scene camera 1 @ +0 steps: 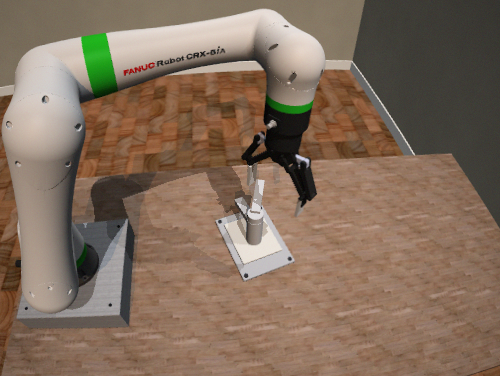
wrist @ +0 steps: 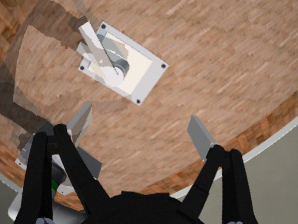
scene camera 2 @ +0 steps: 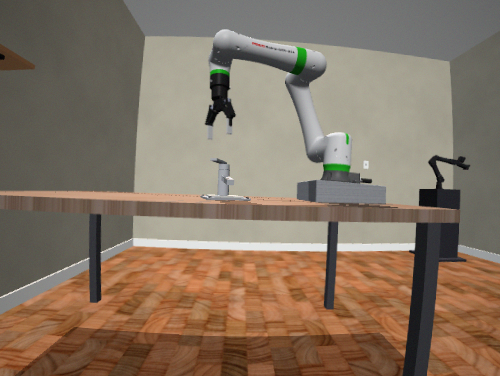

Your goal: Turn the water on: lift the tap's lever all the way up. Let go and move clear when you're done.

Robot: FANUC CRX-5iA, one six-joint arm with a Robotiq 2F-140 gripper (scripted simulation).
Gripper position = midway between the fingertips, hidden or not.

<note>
In view: the gripper (scene camera 1: pixel 274 197) and a lever (wrist: pixel 89 34).
The gripper also shows in the wrist view (wrist: pixel 141 117) and in scene camera 2 (scene camera 2: pixel 219 136).
</note>
